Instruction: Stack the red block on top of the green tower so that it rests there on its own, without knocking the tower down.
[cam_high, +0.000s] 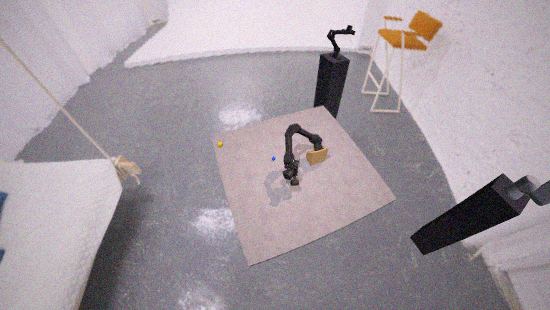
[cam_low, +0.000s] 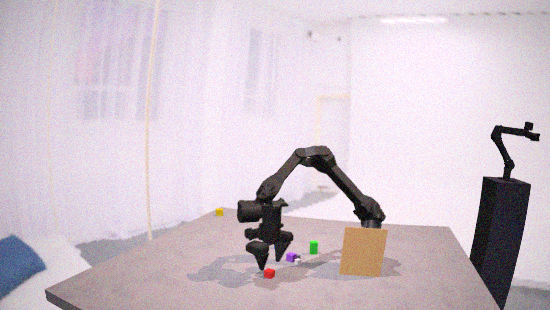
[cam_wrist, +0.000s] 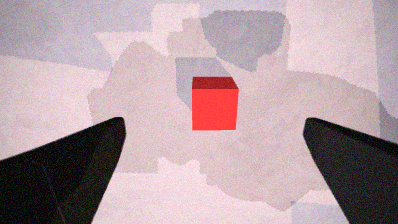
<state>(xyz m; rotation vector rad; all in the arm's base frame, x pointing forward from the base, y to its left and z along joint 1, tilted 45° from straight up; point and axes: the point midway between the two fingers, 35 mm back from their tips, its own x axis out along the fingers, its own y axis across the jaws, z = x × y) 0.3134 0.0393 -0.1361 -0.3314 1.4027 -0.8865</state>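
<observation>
The red block is 3 cm below my gripper tip. Also, from my gripper tip: blue block: 4 cm ahead, 29 cm to the right, 3 cm below; then small white block: 7 cm behind, 15 cm to the right, 3 cm below; then purple block: 4 cm behind, 17 cm to the right, 3 cm below.
</observation>
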